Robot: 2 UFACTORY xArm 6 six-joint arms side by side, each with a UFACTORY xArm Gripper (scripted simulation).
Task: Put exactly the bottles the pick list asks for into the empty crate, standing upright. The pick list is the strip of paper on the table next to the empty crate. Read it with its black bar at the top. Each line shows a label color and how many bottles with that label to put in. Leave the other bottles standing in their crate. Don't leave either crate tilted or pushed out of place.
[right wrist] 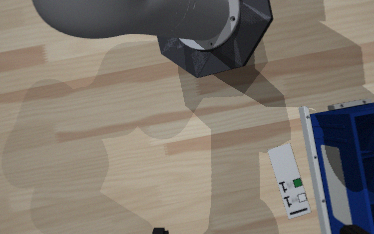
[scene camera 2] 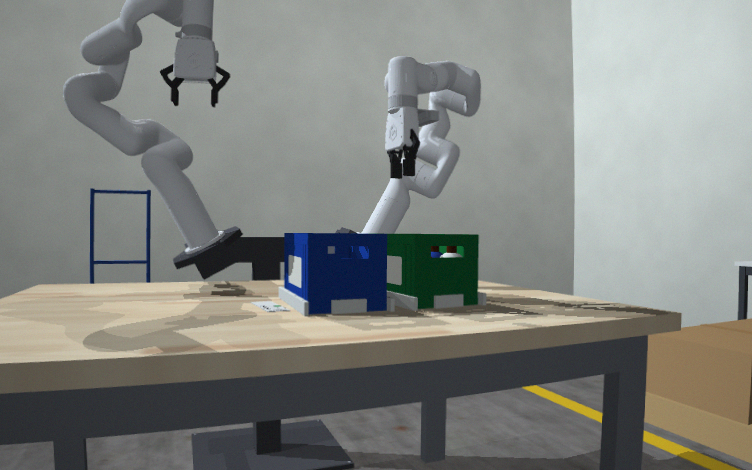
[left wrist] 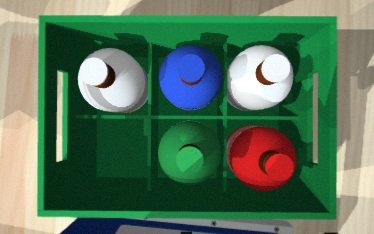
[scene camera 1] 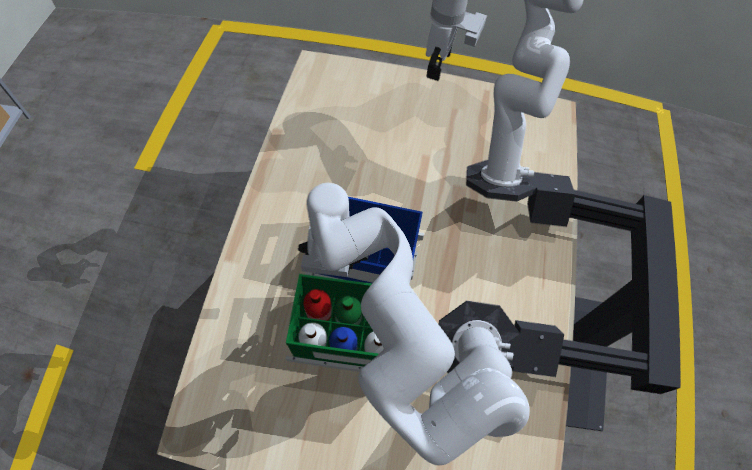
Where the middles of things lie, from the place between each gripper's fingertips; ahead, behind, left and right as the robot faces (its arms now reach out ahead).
My left hand point(scene camera 2: 402, 177) is 40 mm past the blue bottle point(left wrist: 190, 77), 110 mm to the right of it and 250 mm above it. From my left hand the other things lie so: red bottle point(scene camera 1: 317, 304) (50 mm ahead, 30 mm to the left, 250 mm below); then green crate point(scene camera 2: 411, 271) (40 mm behind, 60 mm to the left, 250 mm below); then green bottle point(left wrist: 189, 152) (30 mm behind, 20 mm to the left, 250 mm below).
Right now my right hand point(scene camera 2: 194, 105) is 500 mm above the pick list point(right wrist: 282, 159), 170 mm to the right of it and 100 mm short of it. Round my right hand: red bottle: 530 mm to the left, 410 mm below, 180 mm ahead; then blue crate point(scene camera 2: 358, 269): 420 mm below, 330 mm to the left, 100 mm ahead; then green bottle: 530 mm to the left, 410 mm below, 100 mm ahead.
